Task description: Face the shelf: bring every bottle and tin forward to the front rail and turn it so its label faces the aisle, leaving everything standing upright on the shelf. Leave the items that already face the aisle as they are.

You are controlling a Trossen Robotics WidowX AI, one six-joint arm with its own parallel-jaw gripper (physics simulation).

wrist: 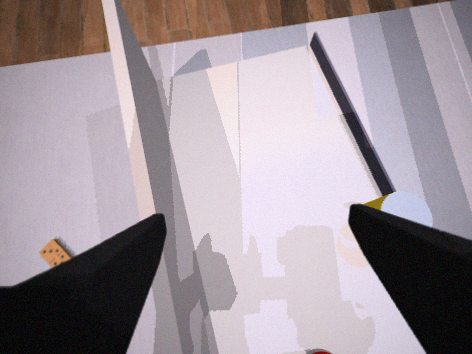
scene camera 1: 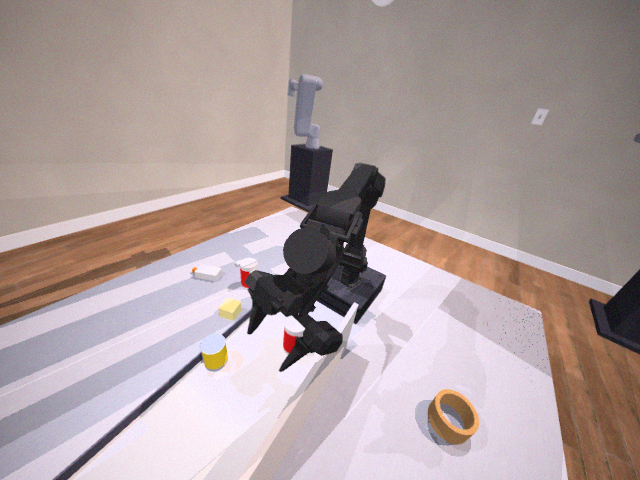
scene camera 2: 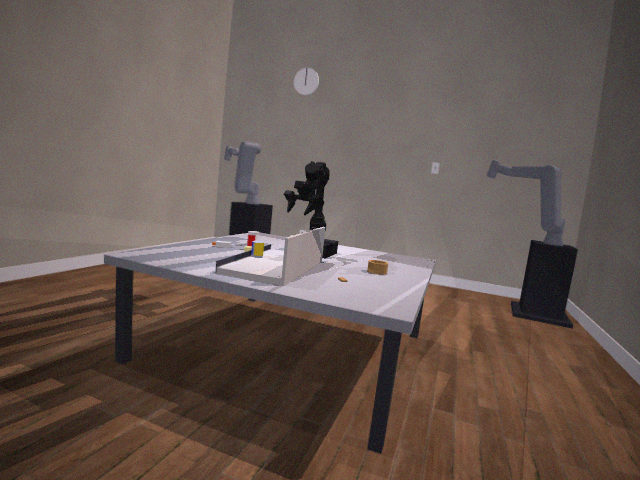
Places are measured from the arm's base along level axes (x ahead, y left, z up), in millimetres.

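Pixels of known places: gripper, fingertip midpoint: (wrist: 256, 217) (scene camera 1: 264, 351) (scene camera 2: 295, 213); arm's base at its link origin: (scene camera 1: 349, 279).
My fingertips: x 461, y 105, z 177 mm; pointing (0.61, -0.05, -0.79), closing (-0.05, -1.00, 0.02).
For each thing: its top centre in the pictures, then the offset to it from my fingertips. "spot": a spot on its surface instead. Level surfaces: height alone.
- shelf floor at its surface level: 225 mm down
- dark front rail at a spot on its surface: (wrist: 357, 135) spot: 135 mm ahead, 188 mm right, 216 mm down
- yellow tin at its top centre: (wrist: 406, 215) (scene camera 1: 213, 343) (scene camera 2: 258, 241) 6 mm ahead, 180 mm right, 155 mm down
- red-and-white container at its top centre: (scene camera 1: 296, 322) 160 mm back, 74 mm right, 126 mm down
- red container at a spot on its surface: (scene camera 1: 245, 276) (scene camera 2: 252, 239) spot: 212 mm back, 366 mm right, 191 mm down
- yellow block at its top centre: (scene camera 1: 229, 304) (scene camera 2: 250, 247) 115 mm back, 309 mm right, 213 mm down
- white bottle at its top centre: (scene camera 1: 205, 269) (scene camera 2: 221, 241) 150 mm back, 525 mm right, 223 mm down
- orange ring at its top centre: (scene camera 1: 456, 410) (scene camera 2: 378, 261) 292 mm back, 317 mm left, 201 mm down
- domino at its top centre: (wrist: 56, 257) (scene camera 2: 342, 278) 6 mm ahead, 256 mm left, 243 mm down
The shelf floor (scene camera 1: 180, 418) (scene camera 2: 248, 269) (wrist: 290, 130) has a dark front rail (scene camera 1: 170, 381) (scene camera 2: 232, 258) (wrist: 357, 135) and a tall back panel (scene camera 2: 305, 253) (wrist: 145, 125). A yellow tin (scene camera 1: 214, 356) (scene camera 2: 258, 249) (wrist: 375, 203) stands upright at the rail; a blue strip shows on its left edge in scene camera 2. A red-and-white container (scene camera 1: 289, 341) (wrist: 320, 352) is partly hidden behind a finger in scene camera 1. Another red container (scene camera 1: 245, 276) (scene camera 2: 251, 240) with a white top stands beyond the rail. My gripper (scene camera 1: 266, 350) (scene camera 2: 297, 212) (wrist: 256, 217) is open and empty above the shelf.
A yellow block (scene camera 1: 230, 308) (scene camera 2: 248, 249) and a white bottle (scene camera 1: 207, 272) with an orange cap, lying down, are beyond the rail. An orange ring (scene camera 1: 439, 423) (scene camera 2: 377, 269) and a domino (scene camera 2: 342, 279) (wrist: 52, 250) lie behind the back panel.
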